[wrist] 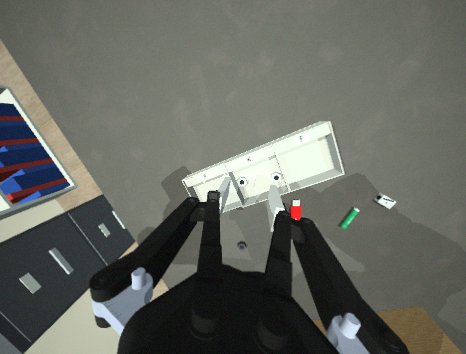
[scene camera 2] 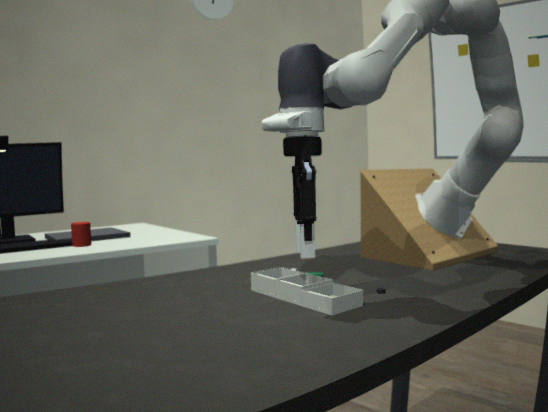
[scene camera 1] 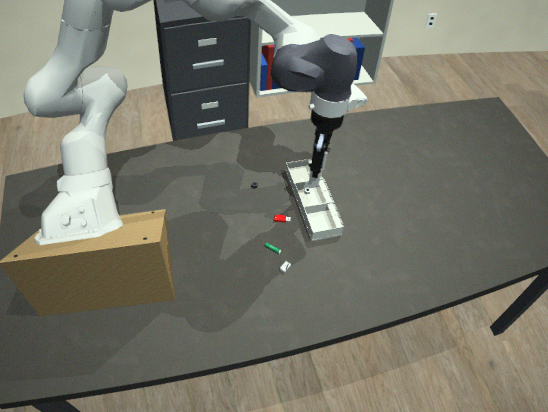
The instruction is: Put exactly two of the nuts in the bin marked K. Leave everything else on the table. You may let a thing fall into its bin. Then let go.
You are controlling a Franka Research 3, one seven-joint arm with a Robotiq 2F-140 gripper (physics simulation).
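Note:
The white three-part tray [scene camera 1: 327, 233] [scene camera 2: 347, 302] [wrist: 335, 150] has the bin marked K [wrist: 260, 169] in its middle. A pale metal nut [scene camera 1: 307, 190] [wrist: 276, 177] lies in K near the divider to bin F. A second pale nut [wrist: 242, 182] shows within K near the other divider in the wrist view; in scene camera 1 I cannot make it out by the fingers. A dark nut [scene camera 1: 254, 185] [scene camera 2: 381, 290] [wrist: 242, 245] lies on the table beside the tray. My gripper [scene camera 1: 314, 182] [scene camera 2: 306, 254] [wrist: 248, 190] is partly open and empty, above the tray.
On the table are a red USB stick [scene camera 1: 281, 218] [wrist: 296, 210], a green cylinder [scene camera 1: 272, 248] [scene camera 2: 316, 274] [wrist: 349, 218] and a small white block [scene camera 1: 285, 267] [wrist: 385, 201]. The wooden base block [scene camera 1: 90, 280] [scene camera 2: 395, 225] stands under the arm.

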